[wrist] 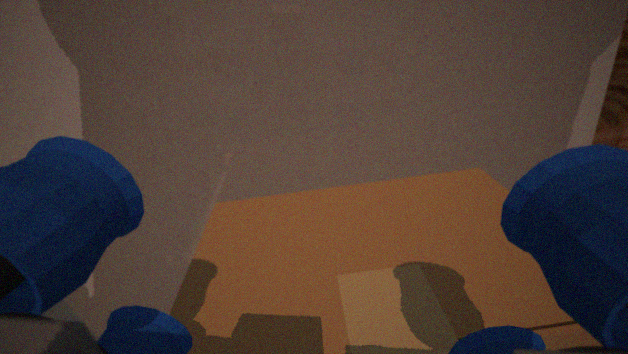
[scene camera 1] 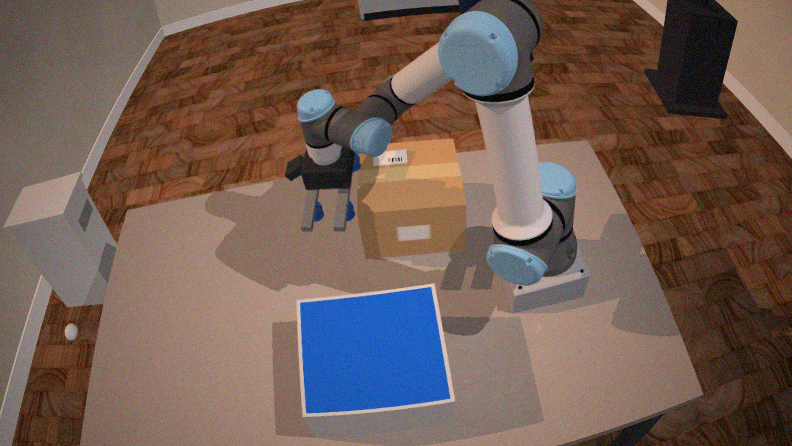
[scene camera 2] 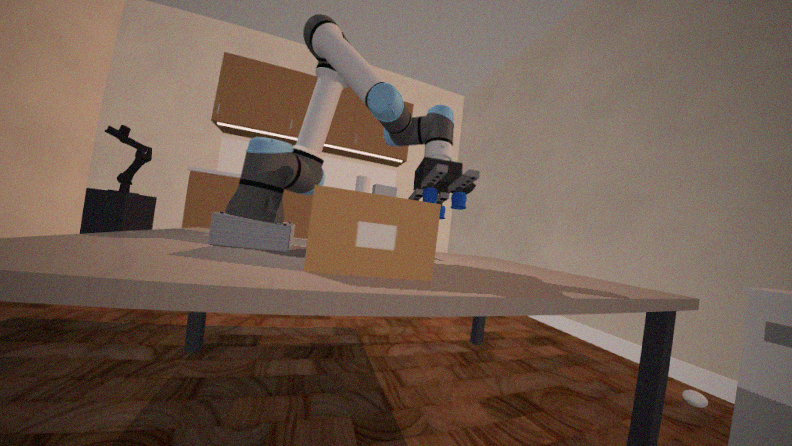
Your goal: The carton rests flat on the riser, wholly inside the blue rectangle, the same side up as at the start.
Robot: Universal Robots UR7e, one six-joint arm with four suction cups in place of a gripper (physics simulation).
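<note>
The brown carton (scene camera 1: 418, 216) (scene camera 2: 332, 232) (wrist: 300, 225) stands upright on the table behind the riser, with a tape strip and a barcode label on top. My gripper (scene camera 1: 336, 188) (scene camera 2: 443, 200) (wrist: 320, 215) is open, with its blue suction cups holding nothing. It hangs at the carton's left side in scene camera 1, slightly above the height of its top in scene camera 2. The cups cast shadows on the carton in the wrist view. The blue rectangle (scene camera 1: 371, 349) covers the top of the riser (scene camera 1: 382, 423) inside a white border. The riser does not show in scene camera 2.
The arm's base (scene camera 1: 548, 293) (scene camera 2: 249, 231) stands on the table (scene camera 1: 166, 343) (scene camera 2: 138, 279), right of the carton in scene camera 1. A grey cabinet (scene camera 1: 49, 238) (scene camera 2: 767, 376) stands beyond the table's left edge. A black pedestal (scene camera 1: 695, 60) (scene camera 2: 119, 213) stands farther off.
</note>
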